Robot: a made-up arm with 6 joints. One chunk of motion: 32 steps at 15 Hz.
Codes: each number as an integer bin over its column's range. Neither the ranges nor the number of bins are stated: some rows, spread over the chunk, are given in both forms.
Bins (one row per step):
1: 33 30 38 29 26 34
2: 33 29 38 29 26 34
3: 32 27 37 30 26 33
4: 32 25 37 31 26 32
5: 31 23 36 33 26 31
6: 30 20 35 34 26 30
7: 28 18 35 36 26 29
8: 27 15 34 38 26 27
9: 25 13 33 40 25 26
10: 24 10 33 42 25 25
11: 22 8 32 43 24 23
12: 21 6 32 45 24 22
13: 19 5 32 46 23 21
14: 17 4 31 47 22 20
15: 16 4 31 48 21 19
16: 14 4 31 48 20 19
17: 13 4 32 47 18 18
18: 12 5 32 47 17 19
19: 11 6 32 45 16 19
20: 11 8 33 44 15 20
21: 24 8 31 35 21 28
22: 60 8 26 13 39 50
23: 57 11 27 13 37 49
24: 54 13 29 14 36 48
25: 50 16 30 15 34 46
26: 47 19 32 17 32 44
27: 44 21 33 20 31 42
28: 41 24 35 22 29 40
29: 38 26 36 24 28 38
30: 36 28 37 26 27 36
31: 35 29 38 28 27 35
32: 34 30 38 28 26 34
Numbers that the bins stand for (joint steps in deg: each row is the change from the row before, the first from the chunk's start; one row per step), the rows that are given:
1: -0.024 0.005 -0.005 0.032 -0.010 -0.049
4: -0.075 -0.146 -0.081 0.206 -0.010 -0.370
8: -0.329 -0.448 -0.310 0.817 -0.010 -1.171
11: -0.583 -0.659 -0.462 1.254 -0.086 -1.813
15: -0.887 -0.779 -0.538 1.690 -0.200 -2.454
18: -1.090 -0.749 -0.462 1.603 -0.352 -2.454
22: 1.348 -0.659 -0.919 -1.365 0.486 2.516
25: 0.840 -0.417 -0.614 -1.190 0.295 1.875
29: 0.230 -0.116 -0.157 -0.405 0.067 0.592
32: 0.027 0.005 -0.005 -0.056 -0.010 -0.049
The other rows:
2: -0.024 -0.025 -0.005 0.032 -0.010 -0.049
3: -0.075 -0.086 -0.081 0.119 -0.010 -0.210
5: -0.125 -0.206 -0.157 0.381 -0.010 -0.530
6: -0.176 -0.297 -0.233 0.468 -0.010 -0.690
7: -0.278 -0.357 -0.233 0.643 -0.010 -0.851
9: -0.430 -0.508 -0.386 0.992 -0.048 -1.332
10: -0.481 -0.598 -0.386 1.167 -0.048 -1.492
12: -0.633 -0.719 -0.462 1.429 -0.086 -1.973
13: -0.735 -0.749 -0.462 1.516 -0.124 -2.133
14: -0.837 -0.779 -0.538 1.603 -0.162 -2.294
16: -0.989 -0.779 -0.538 1.690 -0.238 -2.454
17: -1.040 -0.779 -0.462 1.603 -0.314 -2.614
19: -1.141 -0.719 -0.462 1.429 -0.390 -2.454
20: -1.141 -0.659 -0.386 1.341 -0.429 -2.294
21: -0.481 -0.659 -0.538 0.556 -0.200 -1.011
23: 1.195 -0.568 -0.843 -1.365 0.410 2.356
24: 1.043 -0.508 -0.690 -1.278 0.371 2.195
26: 0.687 -0.327 -0.462 -1.016 0.219 1.554
27: 0.535 -0.267 -0.386 -0.754 0.181 1.233
28: 0.383 -0.176 -0.233 -0.579 0.105 0.913
30: 0.129 -0.056 -0.081 -0.230 0.029 0.271
31: 0.078 -0.025 -0.005 -0.056 0.029 0.111

